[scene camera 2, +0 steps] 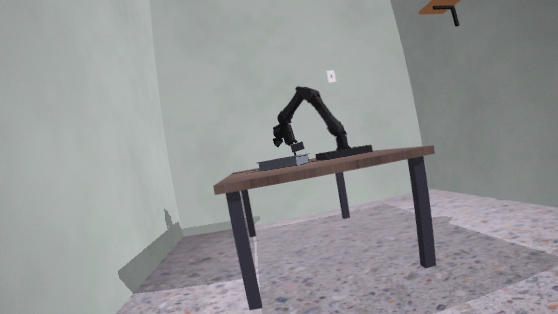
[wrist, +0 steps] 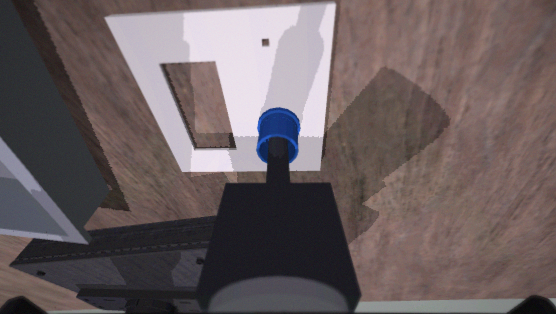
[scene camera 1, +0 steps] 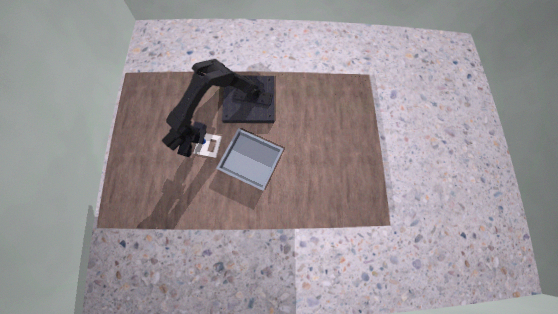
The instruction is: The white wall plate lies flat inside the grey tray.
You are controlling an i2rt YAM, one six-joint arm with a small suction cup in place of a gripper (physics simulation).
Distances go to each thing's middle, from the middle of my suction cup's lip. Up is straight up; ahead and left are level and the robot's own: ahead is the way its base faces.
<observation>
Right now the grey tray [scene camera 1: 248, 158] is 260 mm to the left of my suction cup, 50 mm ahead of it and 10 mm above it. Also, from my suction cup: white wall plate [wrist: 292, 72] (30 mm to the left, 10 mm below, 10 mm ahead).
</observation>
